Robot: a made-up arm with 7 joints. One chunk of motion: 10 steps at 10 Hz.
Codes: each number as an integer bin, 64 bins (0 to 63) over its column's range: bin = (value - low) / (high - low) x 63, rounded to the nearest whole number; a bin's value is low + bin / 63 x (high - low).
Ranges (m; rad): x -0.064..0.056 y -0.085..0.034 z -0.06..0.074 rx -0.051..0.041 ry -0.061..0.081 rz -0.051..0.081
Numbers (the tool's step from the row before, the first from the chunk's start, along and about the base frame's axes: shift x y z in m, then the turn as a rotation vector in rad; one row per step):
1: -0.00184 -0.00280 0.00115 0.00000 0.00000 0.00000
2: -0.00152 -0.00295 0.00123 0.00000 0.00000 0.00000
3: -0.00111 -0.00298 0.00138 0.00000 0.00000 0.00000
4: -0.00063 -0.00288 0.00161 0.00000 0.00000 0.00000
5: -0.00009 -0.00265 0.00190 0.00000 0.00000 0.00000
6: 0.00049 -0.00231 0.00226 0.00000 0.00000 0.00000
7: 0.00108 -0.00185 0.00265 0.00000 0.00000 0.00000
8: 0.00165 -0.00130 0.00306 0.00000 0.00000 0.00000
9: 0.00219 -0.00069 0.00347 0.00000 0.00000 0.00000
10: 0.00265 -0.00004 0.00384 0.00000 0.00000 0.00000
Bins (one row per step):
1: 33 44 29 35 27 24
2: 33 43 29 35 27 24
3: 33 43 29 35 27 24
4: 33 43 29 35 27 24
5: 34 44 29 35 27 24
6: 34 44 29 35 27 24
7: 34 44 29 35 27 24
8: 34 44 30 35 27 24
9: 35 45 30 35 27 24
10: 35 45 30 35 27 24

